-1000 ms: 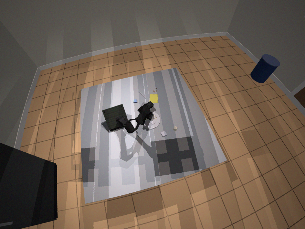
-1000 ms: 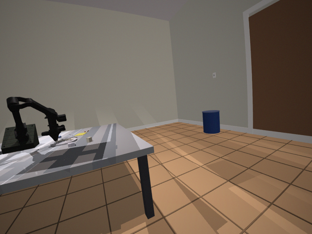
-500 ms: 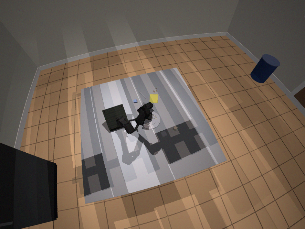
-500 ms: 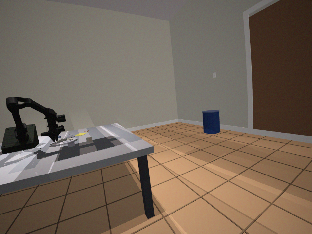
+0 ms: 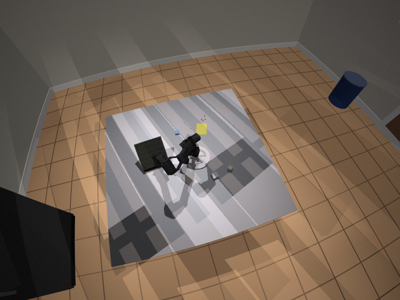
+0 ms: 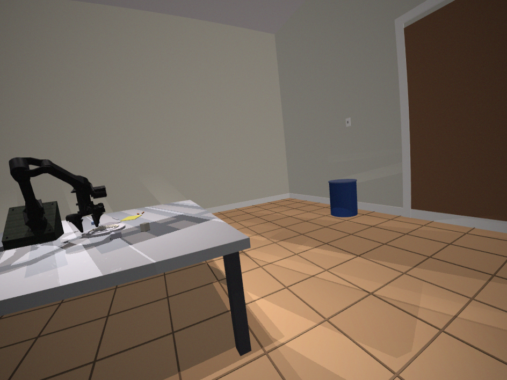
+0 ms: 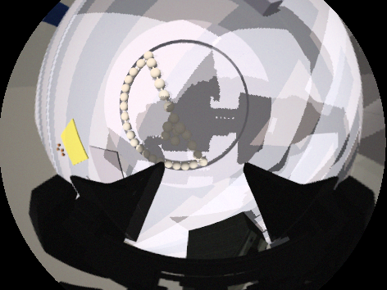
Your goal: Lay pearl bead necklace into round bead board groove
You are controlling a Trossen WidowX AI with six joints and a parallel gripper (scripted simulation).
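My gripper tip is 6 cm short of the round bead board, 2 cm to the left of it and 1 cm above it. From my gripper tip the other things lie so: grey card: 16 cm to the left, 8 cm ahead, 2 cm below; then blue block: 27 cm to the left, 1 cm below, 1 cm behind; then white block: 21 cm to the right, 13 cm ahead, 1 cm below.
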